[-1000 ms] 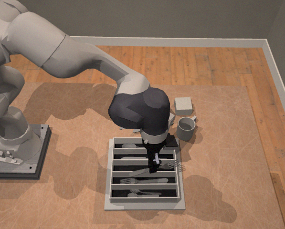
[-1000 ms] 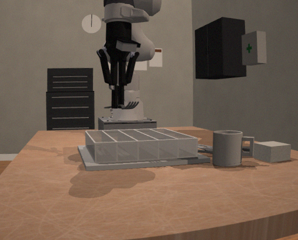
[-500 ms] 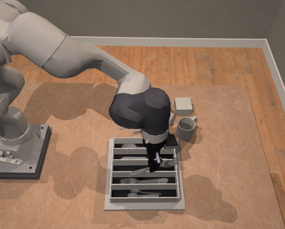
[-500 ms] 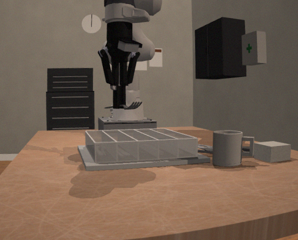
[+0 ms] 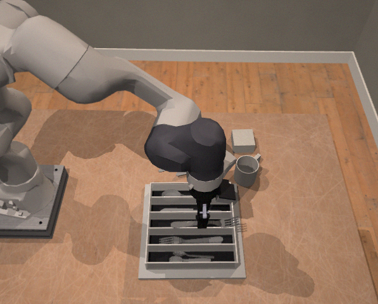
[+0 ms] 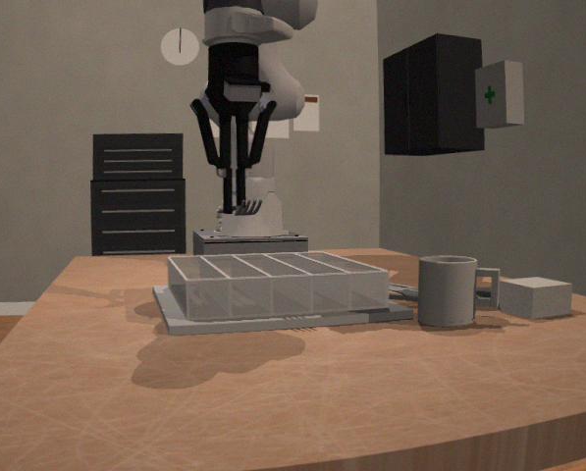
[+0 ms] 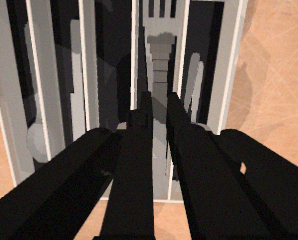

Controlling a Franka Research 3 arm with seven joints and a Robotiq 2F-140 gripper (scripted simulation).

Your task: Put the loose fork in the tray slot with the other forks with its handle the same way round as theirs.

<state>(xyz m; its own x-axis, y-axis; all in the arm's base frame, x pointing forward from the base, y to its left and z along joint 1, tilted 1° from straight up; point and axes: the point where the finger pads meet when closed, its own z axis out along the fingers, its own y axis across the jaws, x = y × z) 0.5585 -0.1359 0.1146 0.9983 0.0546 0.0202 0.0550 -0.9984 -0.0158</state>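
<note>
Right now the five-slot tray is 140 mm below my hand, 60 mm to the left of it and 30 mm behind it. Round my hand: mug (270 mm to the left, 160 mm ahead, 140 mm below); block (420 mm to the left, 160 mm below, 160 mm ahead); knife (160 mm below, 110 mm to the left, 10 mm behind).
</note>
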